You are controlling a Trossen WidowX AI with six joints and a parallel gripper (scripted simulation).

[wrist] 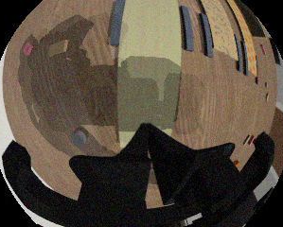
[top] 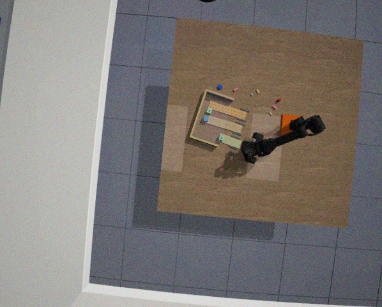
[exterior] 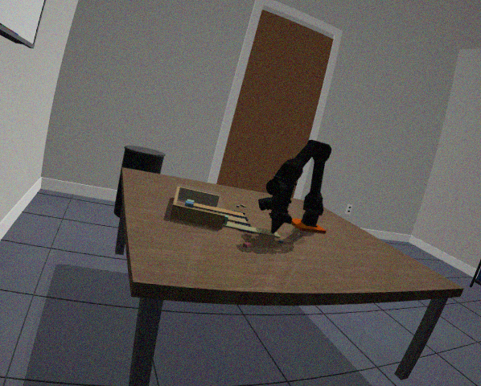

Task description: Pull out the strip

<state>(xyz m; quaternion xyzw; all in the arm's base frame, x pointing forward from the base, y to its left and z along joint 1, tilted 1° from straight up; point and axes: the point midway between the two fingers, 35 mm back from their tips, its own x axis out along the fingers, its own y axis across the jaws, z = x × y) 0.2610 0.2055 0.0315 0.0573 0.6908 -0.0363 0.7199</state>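
My gripper tip is 9 cm short of the pale green strip and 2 cm to the left of it.
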